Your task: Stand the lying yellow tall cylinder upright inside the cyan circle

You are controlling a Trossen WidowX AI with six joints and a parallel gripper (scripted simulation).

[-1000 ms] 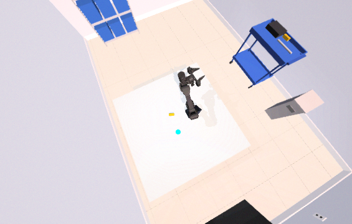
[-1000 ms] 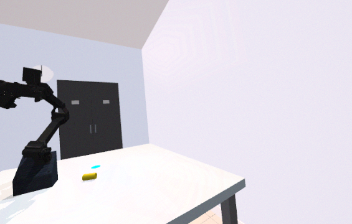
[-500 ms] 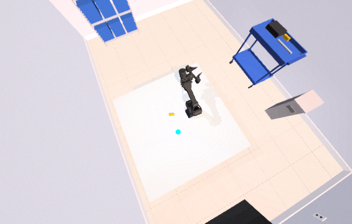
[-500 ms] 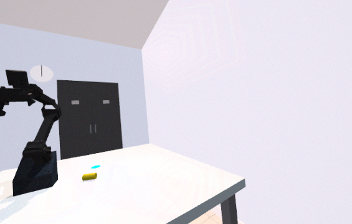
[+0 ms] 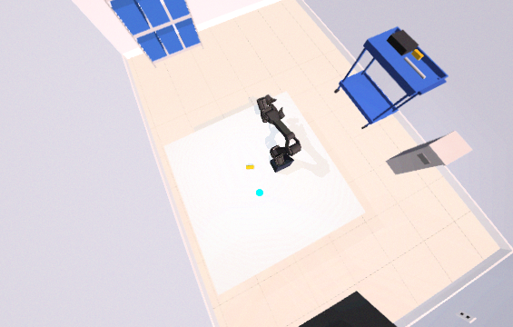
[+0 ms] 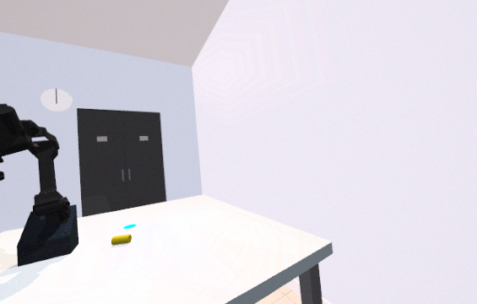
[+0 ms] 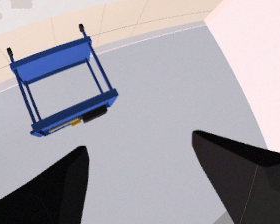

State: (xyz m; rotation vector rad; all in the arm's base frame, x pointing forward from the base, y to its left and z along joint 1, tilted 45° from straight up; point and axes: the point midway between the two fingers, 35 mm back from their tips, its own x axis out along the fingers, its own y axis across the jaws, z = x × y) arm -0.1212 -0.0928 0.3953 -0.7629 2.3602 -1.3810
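My gripper tip is now 37 cm short of the yellow tall cylinder, 26 cm to the right of it and 33 cm above it. The rest, counted from my gripper tip: cyan circle: 38 cm ahead, 49 cm to the left, 35 cm below.
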